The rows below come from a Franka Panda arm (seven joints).
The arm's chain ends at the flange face. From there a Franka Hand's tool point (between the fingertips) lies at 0.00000 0.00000 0.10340 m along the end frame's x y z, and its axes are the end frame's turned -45 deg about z.
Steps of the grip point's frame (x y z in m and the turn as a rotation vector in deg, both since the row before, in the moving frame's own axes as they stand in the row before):
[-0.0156 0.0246 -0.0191 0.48 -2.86 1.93]
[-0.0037 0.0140 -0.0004 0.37 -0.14 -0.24]
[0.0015 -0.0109 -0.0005 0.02 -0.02 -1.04]
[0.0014 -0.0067 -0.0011 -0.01 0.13 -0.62]
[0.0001 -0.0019 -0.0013 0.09 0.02 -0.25]
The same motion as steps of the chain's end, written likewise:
[0.0107 0.0255 -0.0190 -1.68 -2.36 1.93]
[0.0079 0.0128 -0.0004 0.16 -0.36 -0.24]
[-0.0066 -0.0088 -0.0005 0.00 -0.03 -1.04]
[-0.0039 -0.0056 -0.0011 0.08 0.10 -0.62]
[-0.0012 -0.0013 -0.0013 0.08 -0.05 -0.25]

